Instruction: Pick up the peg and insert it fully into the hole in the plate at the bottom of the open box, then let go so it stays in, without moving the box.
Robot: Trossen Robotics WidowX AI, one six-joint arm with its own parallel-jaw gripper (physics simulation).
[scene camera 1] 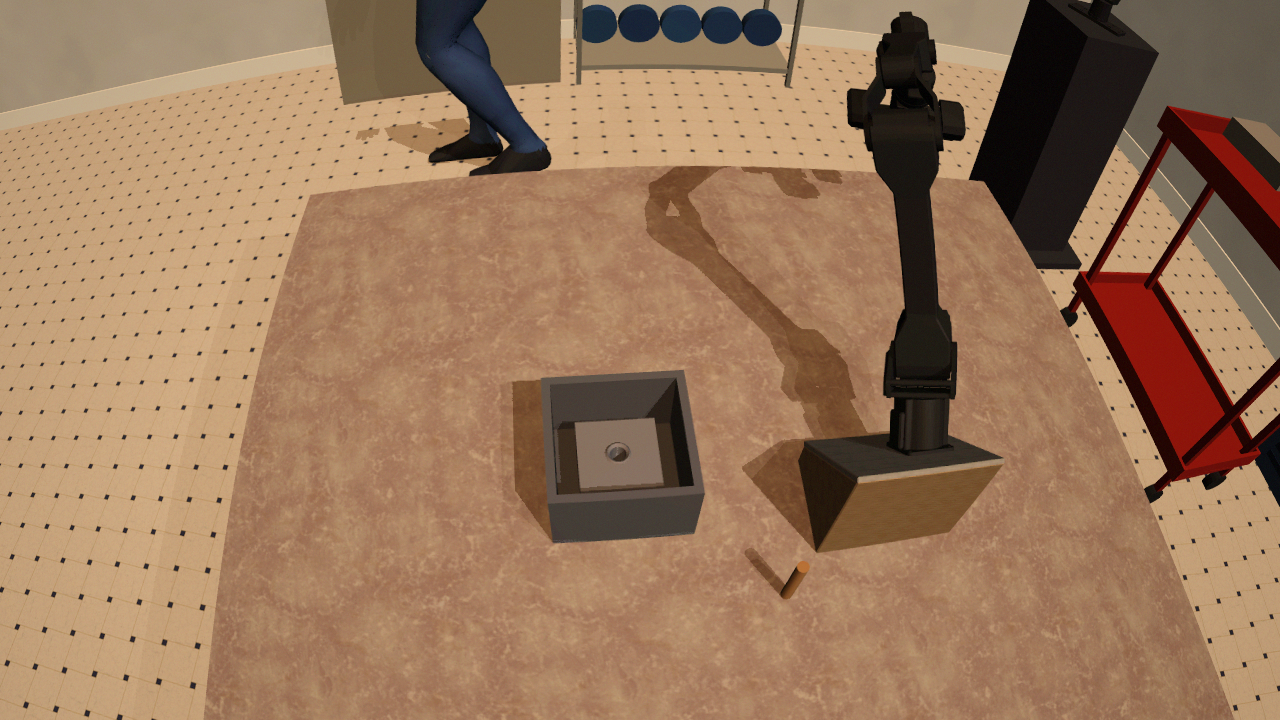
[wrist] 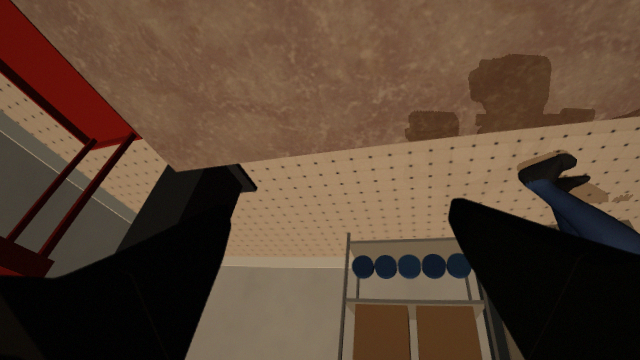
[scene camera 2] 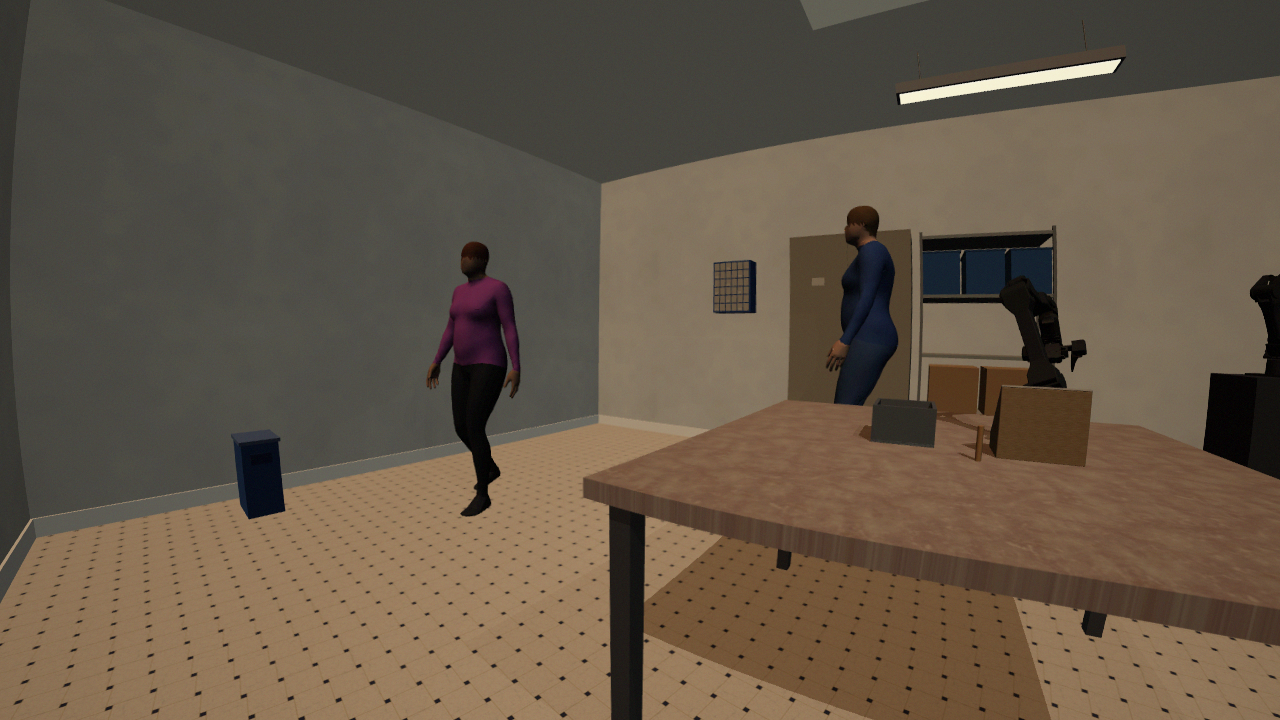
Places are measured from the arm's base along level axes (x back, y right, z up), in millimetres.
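Pixels of known places: gripper, fingertip midpoint: (wrist: 341, 212); arm's base, origin of the base link: (scene camera 1: 919, 447) (scene camera 2: 1048, 413).
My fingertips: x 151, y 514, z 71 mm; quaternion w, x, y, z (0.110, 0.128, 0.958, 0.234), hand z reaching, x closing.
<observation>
For each thing: its top centre in the pictures, then the offset to it from my fingertips. Level surfaces: height alone.
- orange-brown peg, middle of its top: (scene camera 1: 803, 566) (scene camera 2: 981, 425) dx -317, dy -626, dz -95 mm
- grey open box, middle of its top: (scene camera 1: 619, 433) (scene camera 2: 905, 403) dx -489, dy -453, dz -77 mm
- light square plate, middle of its top: (scene camera 1: 618, 452) dx -489, dy -453, dz -114 mm
- table, its level: dz -175 mm
The orange-brown peg (scene camera 1: 794, 581) (scene camera 2: 979, 444) stands upright on the table, in front and to the left of the arm's wooden base block in scene camera 1. The grey open box (scene camera 1: 624, 516) (scene camera 2: 904, 426) stands left of the block. A light square plate (scene camera 1: 592, 470) lies at its bottom, with a round, empty-looking hole (scene camera 1: 617, 453) near its middle. My gripper (scene camera 2: 1076, 358) (wrist: 341, 212) is open and empty, raised high behind the base block and well away from peg and box. Its fingers frame floor and a wall in the wrist view; they are hard to make out in scene camera 1.
The wooden base block (scene camera 1: 904, 510) (scene camera 2: 1042, 426) stands close beside the peg. Beyond the table (scene camera 1: 402, 313) (scene camera 2: 805, 501) are a person in blue (scene camera 1: 456, 53) (scene camera 2: 868, 295), a black pedestal (scene camera 1: 1060, 125) (wrist: 170, 210) and a red cart (scene camera 1: 1163, 358) (wrist: 55, 75).
</observation>
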